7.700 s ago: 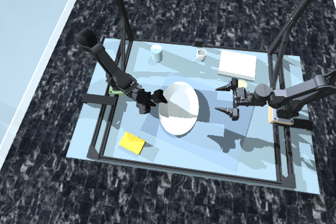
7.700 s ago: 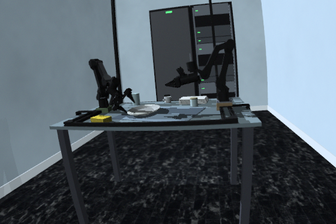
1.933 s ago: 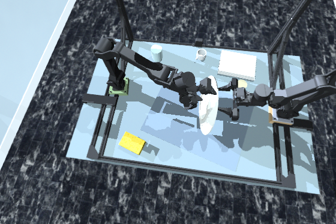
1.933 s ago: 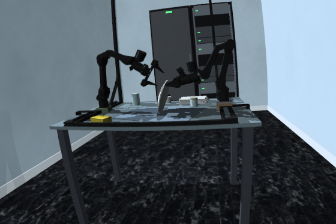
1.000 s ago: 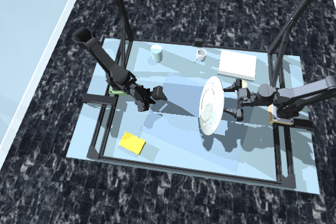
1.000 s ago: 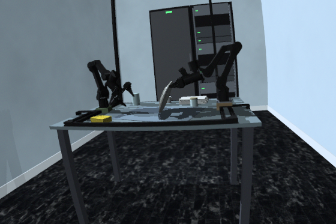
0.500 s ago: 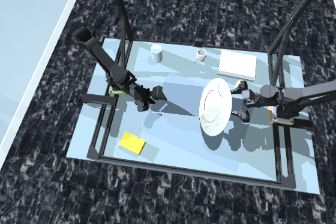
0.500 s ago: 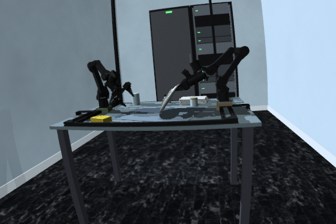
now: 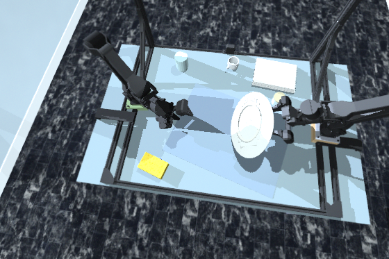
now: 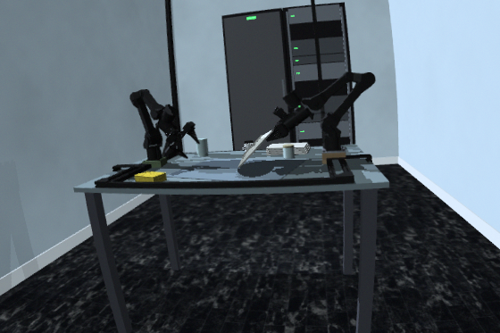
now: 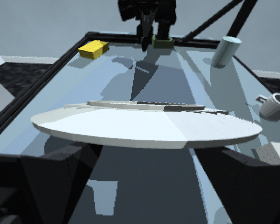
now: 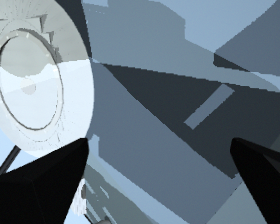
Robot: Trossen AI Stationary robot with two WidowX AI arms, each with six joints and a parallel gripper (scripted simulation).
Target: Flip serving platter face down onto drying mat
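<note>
Now: the white oval serving platter 10 mm ahead of my left hand, 90 mm to the right of it and 50 mm below it. Also, from my left hand: white folded stack 300 mm behind, 10 mm to the left, 120 mm below; blue drying mat 50 mm ahead, 160 mm to the right, 140 mm below; white mug 320 mm behind, 210 mm to the right, 110 mm below.
</note>
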